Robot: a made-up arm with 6 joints. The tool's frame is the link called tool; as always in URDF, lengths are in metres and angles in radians. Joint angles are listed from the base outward.
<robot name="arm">
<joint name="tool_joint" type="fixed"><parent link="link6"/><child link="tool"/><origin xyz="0 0 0" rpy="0 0 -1.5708"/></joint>
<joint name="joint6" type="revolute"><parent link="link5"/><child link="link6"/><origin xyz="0 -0.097 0" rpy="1.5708 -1.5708 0"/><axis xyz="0 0 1"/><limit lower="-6.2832" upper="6.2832"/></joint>
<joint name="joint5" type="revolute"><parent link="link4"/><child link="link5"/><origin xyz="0 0 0" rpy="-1.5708 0 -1.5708"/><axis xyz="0 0 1"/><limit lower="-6.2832" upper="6.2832"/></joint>
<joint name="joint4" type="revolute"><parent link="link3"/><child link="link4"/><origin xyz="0 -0.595 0" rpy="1.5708 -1.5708 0"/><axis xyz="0 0 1"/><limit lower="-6.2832" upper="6.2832"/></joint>
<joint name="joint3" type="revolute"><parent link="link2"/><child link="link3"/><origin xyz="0 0.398 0" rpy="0 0 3.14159"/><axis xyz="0 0 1"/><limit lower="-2.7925" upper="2.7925"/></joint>
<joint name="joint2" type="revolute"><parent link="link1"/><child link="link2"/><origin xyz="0 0.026 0" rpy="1.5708 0 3.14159"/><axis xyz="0 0 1"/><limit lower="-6.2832" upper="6.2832"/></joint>
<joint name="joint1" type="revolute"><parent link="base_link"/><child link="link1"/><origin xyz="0 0 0.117" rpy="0 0 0"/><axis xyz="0 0 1"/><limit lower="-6.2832" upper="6.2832"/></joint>
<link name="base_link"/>
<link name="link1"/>
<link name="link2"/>
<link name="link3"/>
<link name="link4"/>
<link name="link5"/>
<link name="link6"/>
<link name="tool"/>
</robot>
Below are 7 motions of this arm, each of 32 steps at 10 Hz.
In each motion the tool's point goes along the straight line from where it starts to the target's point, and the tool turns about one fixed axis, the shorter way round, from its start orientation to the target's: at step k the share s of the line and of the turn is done. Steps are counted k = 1, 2, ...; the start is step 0. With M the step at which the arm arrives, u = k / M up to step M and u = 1 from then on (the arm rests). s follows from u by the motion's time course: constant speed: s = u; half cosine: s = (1 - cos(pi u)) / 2; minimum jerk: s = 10 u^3 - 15 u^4 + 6 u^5.
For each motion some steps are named. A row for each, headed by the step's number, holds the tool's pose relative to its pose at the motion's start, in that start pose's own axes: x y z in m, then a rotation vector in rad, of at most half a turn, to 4 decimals.
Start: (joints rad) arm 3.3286 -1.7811 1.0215 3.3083 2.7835 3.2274
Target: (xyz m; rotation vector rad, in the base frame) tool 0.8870 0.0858 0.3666 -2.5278 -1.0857 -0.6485
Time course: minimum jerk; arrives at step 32
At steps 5, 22, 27, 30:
5: 0.0035 0.0020 -0.0013 0.0021 0.0257 -0.0186
22: 0.0951 0.0542 -0.0365 0.0578 0.7087 -0.5134
27: 0.1125 0.0641 -0.0432 0.0683 0.8386 -0.6075
30: 0.1157 0.0659 -0.0444 0.0703 0.8624 -0.6247

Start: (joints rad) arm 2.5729 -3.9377 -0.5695 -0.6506 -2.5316 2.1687
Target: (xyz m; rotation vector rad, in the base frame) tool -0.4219 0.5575 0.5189 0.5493 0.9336 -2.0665
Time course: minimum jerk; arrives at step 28
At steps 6, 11, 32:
6: -0.0435 0.0180 0.0314 0.0335 0.0104 -0.0590
11: -0.1910 0.0790 0.1377 0.1470 0.0455 -0.2590
32: -0.6258 0.2588 0.4513 0.4818 0.1492 -0.8486

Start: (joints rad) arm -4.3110 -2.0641 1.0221 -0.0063 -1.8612 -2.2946
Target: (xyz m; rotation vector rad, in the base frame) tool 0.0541 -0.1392 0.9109 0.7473 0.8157 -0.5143
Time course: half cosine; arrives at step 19
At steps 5, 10, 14, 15, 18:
5: 0.0589 -0.0629 -0.1499 -0.1979 -0.2185 -0.0549
10: 0.1976 -0.2109 -0.5028 -0.6638 -0.7329 -0.1842
14: 0.3061 -0.3268 -0.7790 -1.0285 -1.1356 -0.2854
15: 0.3265 -0.3486 -0.8309 -1.0971 -1.2113 -0.3045
18: 0.3625 -0.3870 -0.9225 -1.2180 -1.3448 -0.3381

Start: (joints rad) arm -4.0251 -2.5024 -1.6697 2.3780 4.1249 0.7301
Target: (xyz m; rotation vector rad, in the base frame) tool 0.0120 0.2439 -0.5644 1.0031 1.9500 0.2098
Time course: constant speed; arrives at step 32
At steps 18, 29, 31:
18: 0.0558 0.0039 0.0548 0.1978 0.0967 -0.3935
29: 0.0900 0.0063 0.0882 0.3187 0.1557 -0.6340
31: 0.0962 0.0068 0.0943 0.3407 0.1665 -0.6777

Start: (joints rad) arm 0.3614 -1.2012 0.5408 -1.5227 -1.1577 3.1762
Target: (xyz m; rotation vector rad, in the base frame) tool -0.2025 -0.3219 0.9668 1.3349 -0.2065 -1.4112
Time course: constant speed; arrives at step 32
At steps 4, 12, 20, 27, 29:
4: -0.0070 -0.0590 -0.0480 -0.2083 0.0190 0.2147
12: -0.0209 -0.1771 -0.1440 -0.6250 0.0571 0.6442
20: -0.0349 -0.2951 -0.2399 -1.0417 0.0951 1.0737
27: -0.0471 -0.3984 -0.3239 -1.4063 0.1284 1.4494
29: -0.0506 -0.4279 -0.3479 -1.5105 0.1379 1.5568

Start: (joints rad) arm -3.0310 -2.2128 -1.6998 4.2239 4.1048 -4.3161
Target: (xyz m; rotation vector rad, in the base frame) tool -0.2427 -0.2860 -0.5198 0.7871 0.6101 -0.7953
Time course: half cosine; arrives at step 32
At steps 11, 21, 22, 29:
11: -0.0746 -0.0152 -0.0118 0.0080 -0.2051 -0.2671
21: -0.2076 -0.0423 -0.0327 0.0223 -0.5709 -0.7434
22: -0.2194 -0.0448 -0.0346 0.0236 -0.6036 -0.7859
29: -0.2761 -0.0563 -0.0435 0.0297 -0.7593 -0.9887

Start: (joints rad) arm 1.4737 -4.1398 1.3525 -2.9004 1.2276 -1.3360
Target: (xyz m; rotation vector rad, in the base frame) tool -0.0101 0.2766 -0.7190 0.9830 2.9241 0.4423
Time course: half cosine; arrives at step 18
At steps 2, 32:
2: 0.0017 0.0009 0.0015 0.0177 -0.0036 0.0037
32: 0.0573 0.0313 0.0483 0.5880 -0.1199 0.1227

